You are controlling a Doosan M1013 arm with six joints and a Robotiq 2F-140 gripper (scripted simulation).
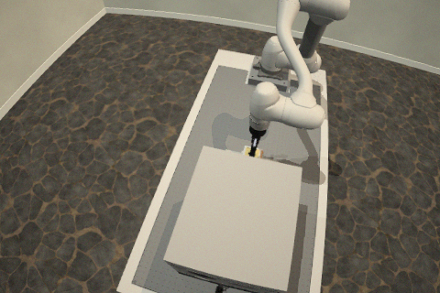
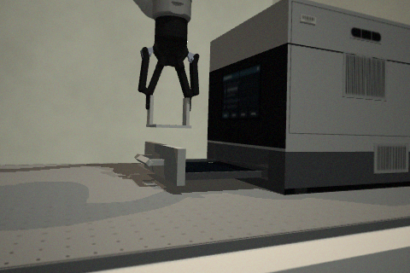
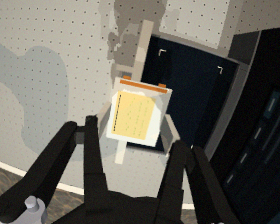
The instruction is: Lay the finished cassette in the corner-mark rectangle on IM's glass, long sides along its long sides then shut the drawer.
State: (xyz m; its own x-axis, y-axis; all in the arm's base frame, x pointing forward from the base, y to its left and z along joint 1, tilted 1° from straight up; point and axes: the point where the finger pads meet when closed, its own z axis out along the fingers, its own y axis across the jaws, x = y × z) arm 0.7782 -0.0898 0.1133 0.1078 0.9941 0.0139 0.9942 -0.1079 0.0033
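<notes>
My gripper is now 1 cm to the right of the cassette FINISHED and 3 cm above it.
</notes>
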